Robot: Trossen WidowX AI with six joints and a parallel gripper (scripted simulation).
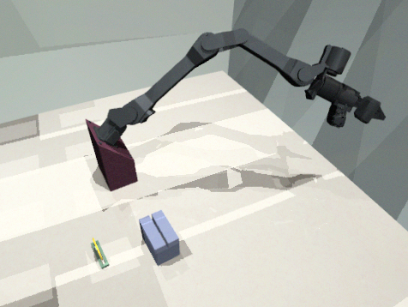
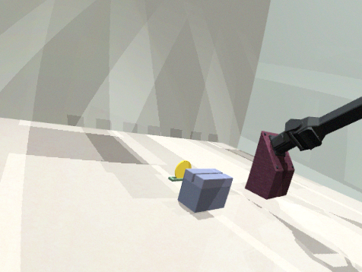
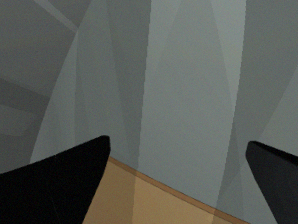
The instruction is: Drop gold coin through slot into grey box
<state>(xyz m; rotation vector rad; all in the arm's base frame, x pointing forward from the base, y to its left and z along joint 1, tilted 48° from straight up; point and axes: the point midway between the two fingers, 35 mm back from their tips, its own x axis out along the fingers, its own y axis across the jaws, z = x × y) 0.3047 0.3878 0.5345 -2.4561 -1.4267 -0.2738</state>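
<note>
Right now my gripper tip is 70 mm past the gold coin, 790 mm to the left of it and 190 mm above it.
</note>
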